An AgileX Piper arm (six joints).
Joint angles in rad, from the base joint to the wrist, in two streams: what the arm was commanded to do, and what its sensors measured. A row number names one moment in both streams.
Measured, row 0: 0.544 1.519 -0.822 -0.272 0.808 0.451
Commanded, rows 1 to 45: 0.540 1.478 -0.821 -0.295 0.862 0.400; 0.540 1.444 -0.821 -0.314 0.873 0.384; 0.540 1.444 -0.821 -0.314 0.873 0.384; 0.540 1.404 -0.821 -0.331 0.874 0.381; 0.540 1.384 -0.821 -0.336 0.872 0.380; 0.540 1.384 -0.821 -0.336 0.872 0.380; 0.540 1.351 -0.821 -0.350 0.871 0.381; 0.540 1.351 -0.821 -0.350 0.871 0.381; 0.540 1.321 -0.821 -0.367 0.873 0.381; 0.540 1.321 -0.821 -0.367 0.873 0.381; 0.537 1.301 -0.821 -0.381 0.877 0.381; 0.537 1.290 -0.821 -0.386 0.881 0.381; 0.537 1.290 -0.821 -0.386 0.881 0.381; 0.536 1.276 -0.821 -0.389 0.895 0.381; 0.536 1.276 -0.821 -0.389 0.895 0.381; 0.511 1.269 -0.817 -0.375 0.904 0.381; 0.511 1.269 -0.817 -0.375 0.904 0.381; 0.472 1.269 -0.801 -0.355 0.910 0.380; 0.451 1.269 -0.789 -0.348 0.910 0.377; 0.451 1.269 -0.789 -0.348 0.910 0.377; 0.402 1.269 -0.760 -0.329 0.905 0.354; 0.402 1.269 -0.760 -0.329 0.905 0.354; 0.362 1.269 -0.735 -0.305 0.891 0.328; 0.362 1.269 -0.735 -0.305 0.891 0.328; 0.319 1.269 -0.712 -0.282 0.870 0.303; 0.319 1.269 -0.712 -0.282 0.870 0.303; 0.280 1.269 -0.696 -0.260 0.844 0.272; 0.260 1.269 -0.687 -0.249 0.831 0.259; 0.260 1.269 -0.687 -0.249 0.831 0.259; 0.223 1.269 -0.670 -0.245 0.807 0.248; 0.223 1.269 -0.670 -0.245 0.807 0.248; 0.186 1.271 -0.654 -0.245 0.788 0.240; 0.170 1.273 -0.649 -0.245 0.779 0.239; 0.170 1.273 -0.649 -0.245 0.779 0.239; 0.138 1.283 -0.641 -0.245 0.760 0.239; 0.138 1.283 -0.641 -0.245 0.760 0.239; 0.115 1.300 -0.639 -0.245 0.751 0.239; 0.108 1.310 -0.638 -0.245 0.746 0.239; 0.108 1.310 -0.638 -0.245 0.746 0.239; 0.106 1.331 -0.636 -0.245 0.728 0.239; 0.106 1.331 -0.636 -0.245 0.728 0.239; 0.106 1.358 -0.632 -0.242 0.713 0.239; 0.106 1.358 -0.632 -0.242 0.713 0.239; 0.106 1.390 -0.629 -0.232 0.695 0.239; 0.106 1.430 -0.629 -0.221 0.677 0.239
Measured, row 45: 0.114 1.389 -0.640 -0.233 0.704 0.249
